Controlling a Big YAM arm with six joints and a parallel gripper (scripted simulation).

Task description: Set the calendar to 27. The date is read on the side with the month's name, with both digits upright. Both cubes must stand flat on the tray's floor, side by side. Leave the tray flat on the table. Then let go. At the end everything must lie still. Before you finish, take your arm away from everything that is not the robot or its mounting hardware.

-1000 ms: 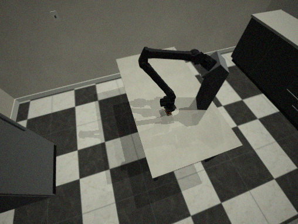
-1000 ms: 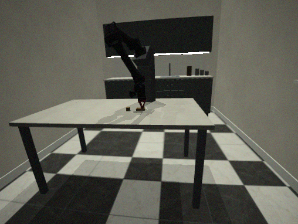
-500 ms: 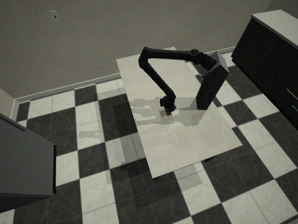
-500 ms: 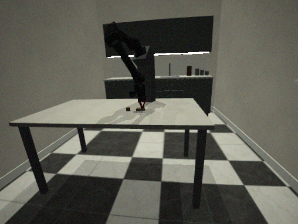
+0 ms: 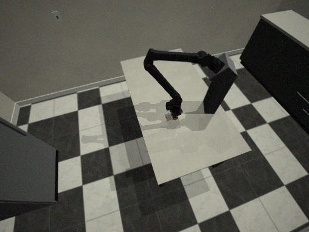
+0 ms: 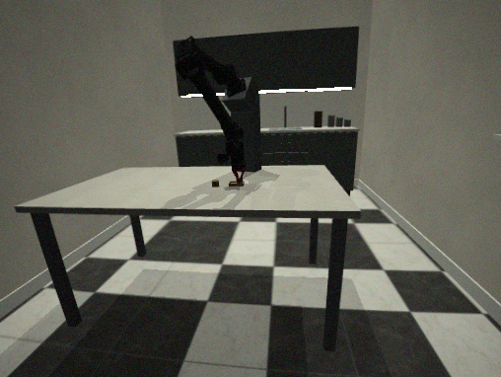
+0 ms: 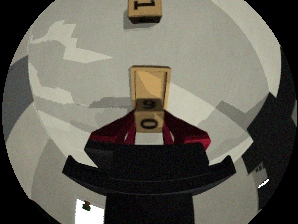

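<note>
The wooden tray lies 20 mm to the right of my hand and 20 mm below it.
</note>
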